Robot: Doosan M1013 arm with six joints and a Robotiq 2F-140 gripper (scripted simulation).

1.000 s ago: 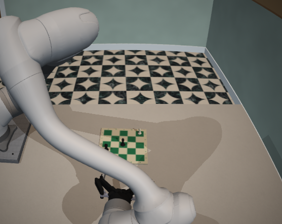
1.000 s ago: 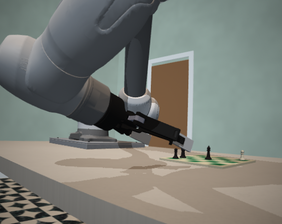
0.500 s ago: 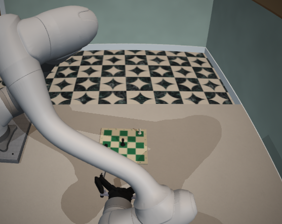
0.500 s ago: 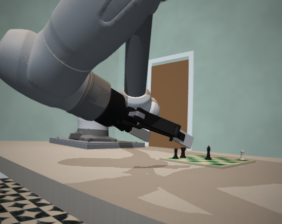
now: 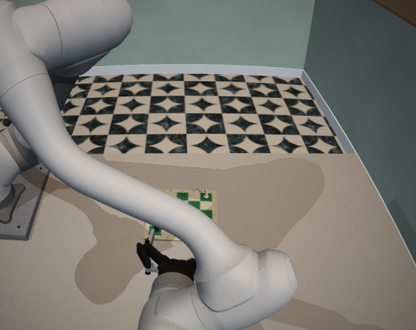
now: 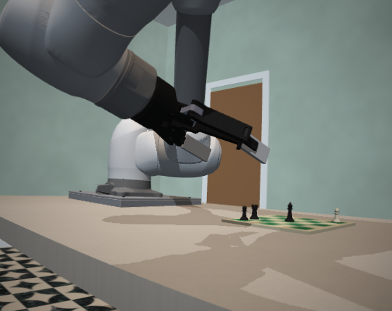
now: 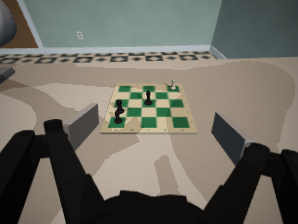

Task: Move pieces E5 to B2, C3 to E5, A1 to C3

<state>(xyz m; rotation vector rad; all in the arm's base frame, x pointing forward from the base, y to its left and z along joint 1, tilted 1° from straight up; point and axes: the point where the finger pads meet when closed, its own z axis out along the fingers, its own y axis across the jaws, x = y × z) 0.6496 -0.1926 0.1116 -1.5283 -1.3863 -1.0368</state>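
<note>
Right now the black pawn is 14 cm to the left of my hand, 12 cm below it and 8 cm behind it. Round my hand: white pawn: 29 cm to the left, 12 cm below, 7 cm ahead; cream chessboard: 22 cm to the left, 14 cm below, 1 cm behind.
</note>
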